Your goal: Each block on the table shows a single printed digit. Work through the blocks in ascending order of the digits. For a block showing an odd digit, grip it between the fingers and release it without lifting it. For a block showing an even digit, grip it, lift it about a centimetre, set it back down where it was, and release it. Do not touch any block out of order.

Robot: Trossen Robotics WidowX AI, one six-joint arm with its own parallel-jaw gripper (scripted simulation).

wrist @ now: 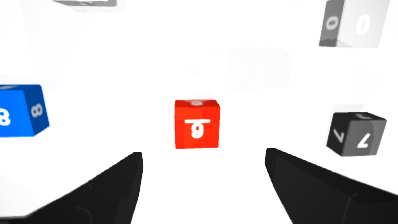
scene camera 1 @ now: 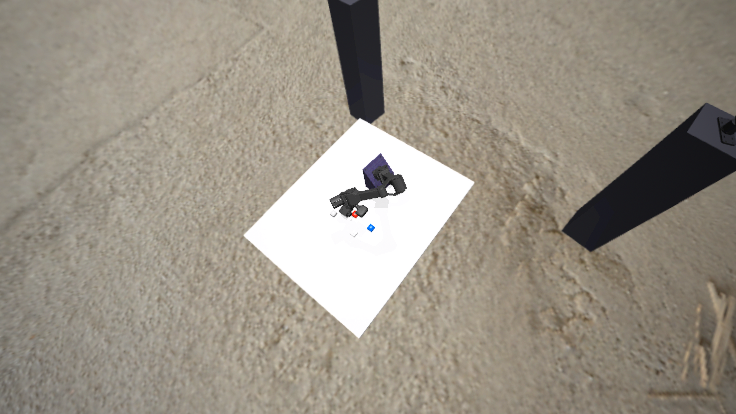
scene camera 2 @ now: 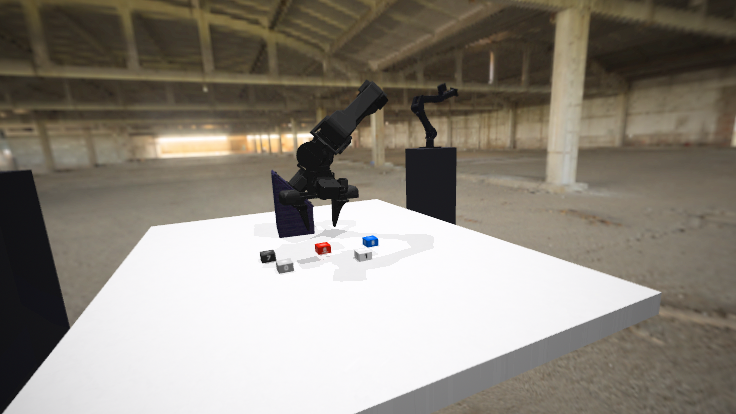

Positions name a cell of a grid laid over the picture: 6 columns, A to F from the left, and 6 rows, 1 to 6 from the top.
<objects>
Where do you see a black block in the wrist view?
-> At F4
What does my gripper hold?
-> Nothing.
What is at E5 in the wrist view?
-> My gripper.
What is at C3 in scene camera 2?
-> My gripper.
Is my gripper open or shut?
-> Open.
</objects>
